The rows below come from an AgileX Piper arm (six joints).
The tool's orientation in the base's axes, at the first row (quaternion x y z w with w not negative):
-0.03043 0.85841 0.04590 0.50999
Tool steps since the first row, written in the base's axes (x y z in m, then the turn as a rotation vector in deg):
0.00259 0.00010 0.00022 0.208 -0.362 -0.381
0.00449 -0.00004 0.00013 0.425 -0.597 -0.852
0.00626 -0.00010 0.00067 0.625 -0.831 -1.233
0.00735 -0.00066 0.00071 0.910 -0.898 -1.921
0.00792 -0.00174 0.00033 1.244 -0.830 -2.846
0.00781 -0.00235 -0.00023 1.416 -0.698 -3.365
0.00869 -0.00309 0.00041 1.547 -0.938 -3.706
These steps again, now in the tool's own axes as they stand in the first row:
-0.00143 -0.00015 0.00217 0.237 -0.399 0.323
-0.00226 -0.00048 0.00385 0.548 -0.676 0.711
-0.00358 -0.00069 0.00513 0.789 -0.947 1.041
-0.00413 -0.00135 0.00600 1.257 -1.074 1.609
-0.00407 -0.00250 0.00656 1.910 -1.084 2.348
-0.00352 -0.00312 0.00667 2.283 -0.995 2.760
-0.00450 -0.00391 0.00705 2.521 -1.263 3.010

